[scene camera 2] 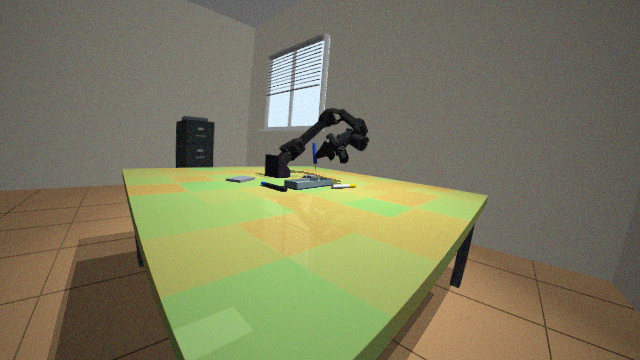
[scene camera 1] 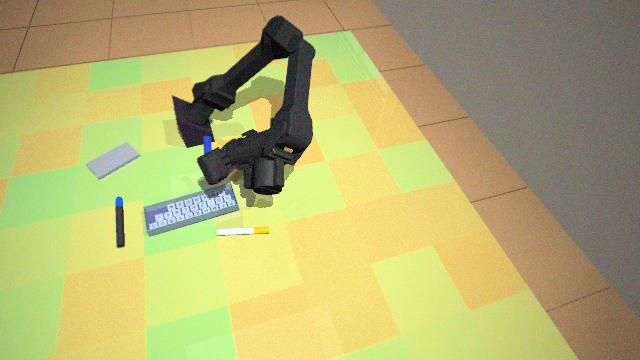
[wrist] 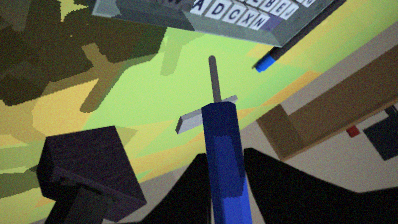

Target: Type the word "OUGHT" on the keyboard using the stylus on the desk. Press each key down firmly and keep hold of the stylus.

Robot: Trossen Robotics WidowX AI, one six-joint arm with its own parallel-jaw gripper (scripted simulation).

I see my gripper and a grey slab.
My gripper also shows in the wrist view.
